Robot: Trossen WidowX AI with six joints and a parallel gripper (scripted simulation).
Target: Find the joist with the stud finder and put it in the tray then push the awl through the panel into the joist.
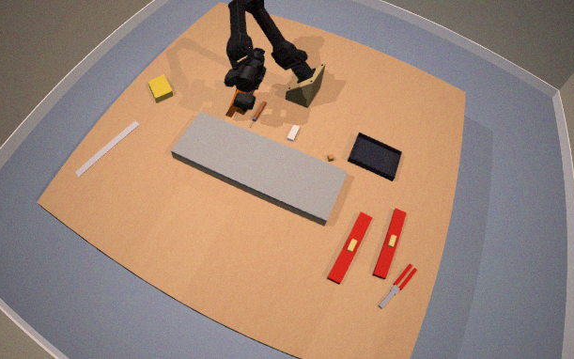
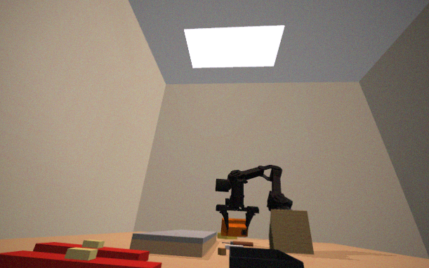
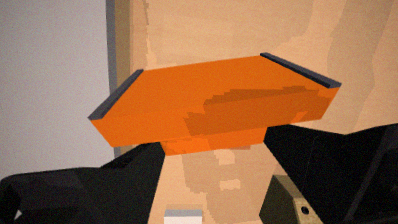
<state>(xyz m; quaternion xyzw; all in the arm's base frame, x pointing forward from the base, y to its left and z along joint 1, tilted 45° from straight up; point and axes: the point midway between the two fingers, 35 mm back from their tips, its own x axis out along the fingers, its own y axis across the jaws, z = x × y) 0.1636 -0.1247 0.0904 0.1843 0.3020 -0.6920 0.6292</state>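
The awl is 50 mm below my gripper tip, 40 mm to the left of it and 20 mm ahead of it. The rest, counted from my gripper tip: white block: 170 mm to the left, 50 mm below, 40 mm ahead; then square indicator: 30 mm behind, 10 mm below; then orange stud finder: 10 mm to the right, 10 mm behind.
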